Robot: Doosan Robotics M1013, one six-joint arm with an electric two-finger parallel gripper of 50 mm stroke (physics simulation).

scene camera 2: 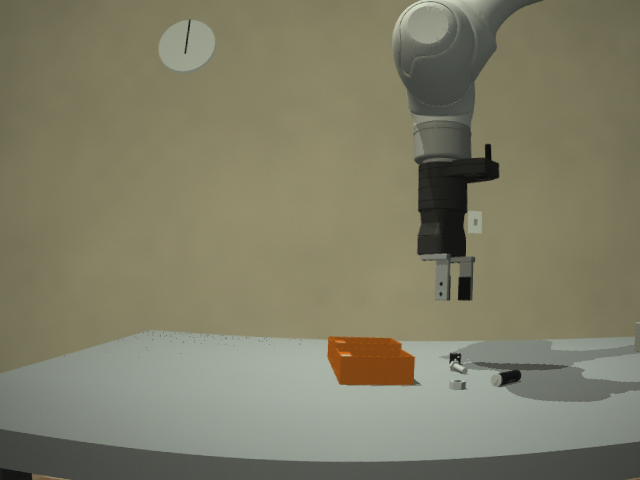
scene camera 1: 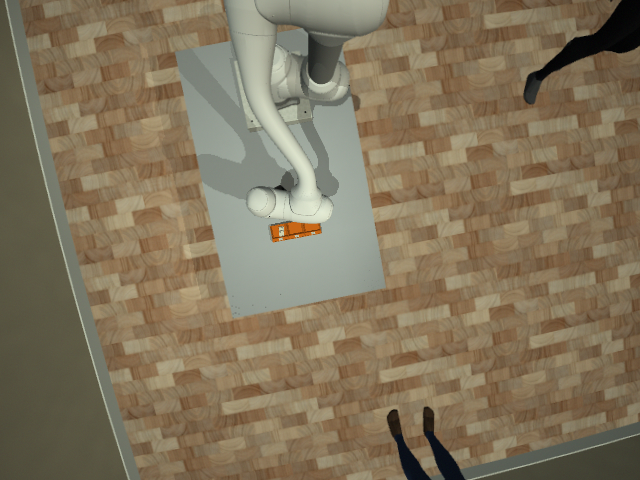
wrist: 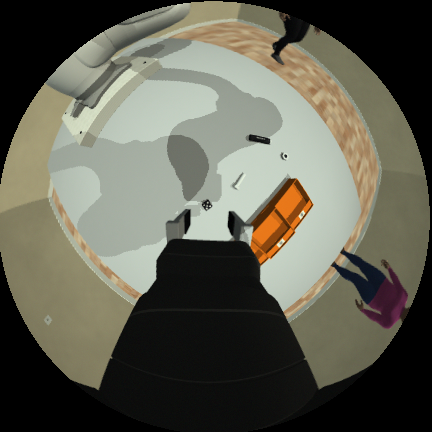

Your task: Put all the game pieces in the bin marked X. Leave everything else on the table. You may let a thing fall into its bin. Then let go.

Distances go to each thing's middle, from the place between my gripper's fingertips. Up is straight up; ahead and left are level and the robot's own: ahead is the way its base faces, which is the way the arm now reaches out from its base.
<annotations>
Now: the orange three-compartment bin (scene camera 2: 355, 360) 140 mm ahead of my hand, 70 mm below it and 20 mm to the left of it.
</annotations>
